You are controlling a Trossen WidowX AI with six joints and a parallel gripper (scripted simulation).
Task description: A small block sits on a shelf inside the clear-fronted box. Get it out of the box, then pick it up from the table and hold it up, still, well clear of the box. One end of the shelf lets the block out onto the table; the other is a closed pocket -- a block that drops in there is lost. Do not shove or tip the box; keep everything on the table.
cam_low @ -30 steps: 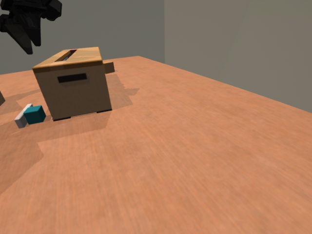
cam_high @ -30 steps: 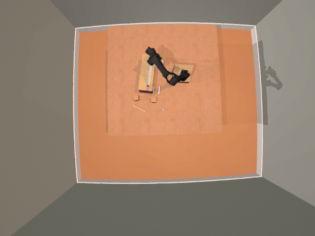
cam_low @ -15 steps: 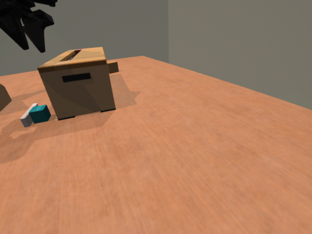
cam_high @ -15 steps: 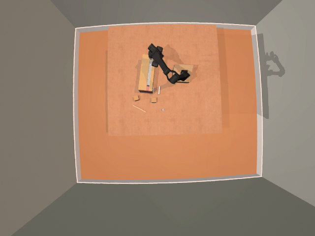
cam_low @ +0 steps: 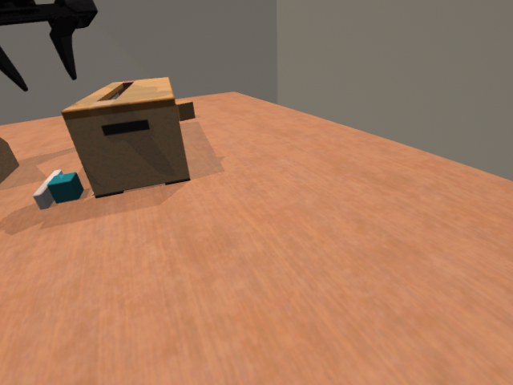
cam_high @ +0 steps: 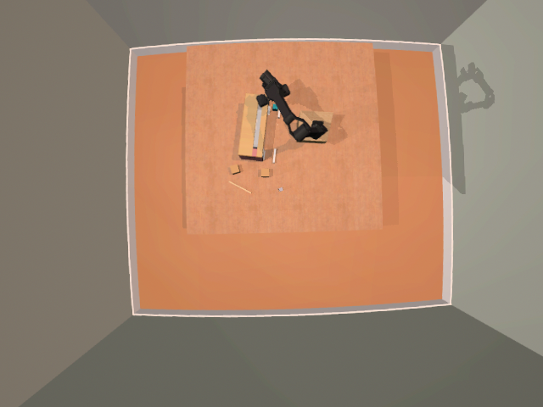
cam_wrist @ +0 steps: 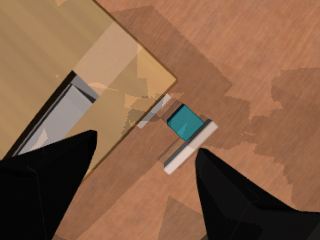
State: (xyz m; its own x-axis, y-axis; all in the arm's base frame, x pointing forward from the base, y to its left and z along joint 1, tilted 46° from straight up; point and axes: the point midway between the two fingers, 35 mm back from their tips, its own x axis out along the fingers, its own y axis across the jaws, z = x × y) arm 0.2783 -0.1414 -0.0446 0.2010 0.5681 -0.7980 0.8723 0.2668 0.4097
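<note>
The teal block lies 140 mm below my gripper tip, 30 mm behind it and 20 mm to the right of it. Round my gripper tip: thin stick (510 mm to the left, 180 mm ahead, 160 mm below); then tiny grey cube (520 mm to the left, 150 mm below, 80 mm behind); then tan box (150 mm to the left, 100 mm below, 60 mm ahead).
</note>
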